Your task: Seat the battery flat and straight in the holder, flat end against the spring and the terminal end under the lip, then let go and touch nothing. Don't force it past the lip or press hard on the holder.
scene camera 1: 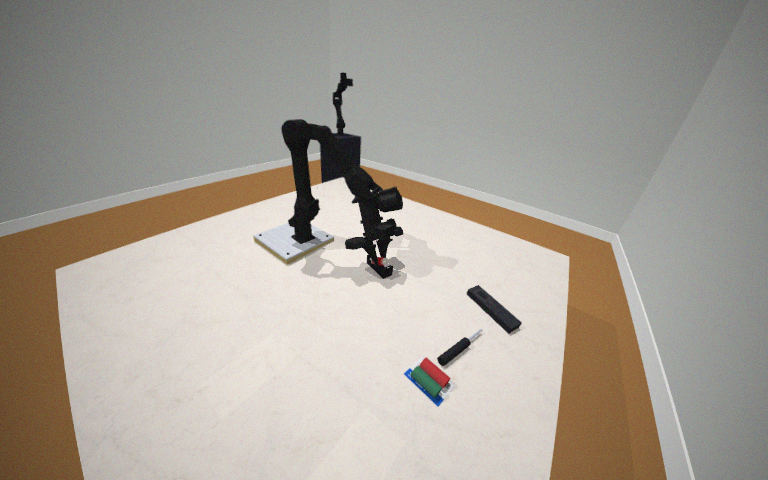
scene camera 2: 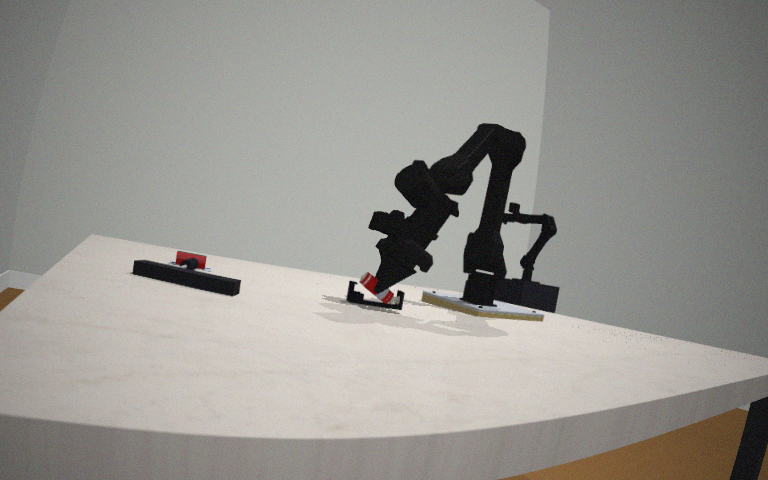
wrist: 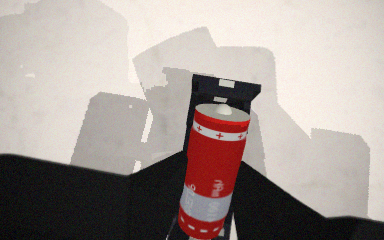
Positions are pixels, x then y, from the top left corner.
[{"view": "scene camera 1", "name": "my gripper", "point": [380, 263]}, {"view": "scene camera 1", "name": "long black bar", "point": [504, 318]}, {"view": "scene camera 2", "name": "my gripper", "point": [373, 291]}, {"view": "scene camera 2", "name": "long black bar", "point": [195, 279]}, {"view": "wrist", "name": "my gripper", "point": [210, 163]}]
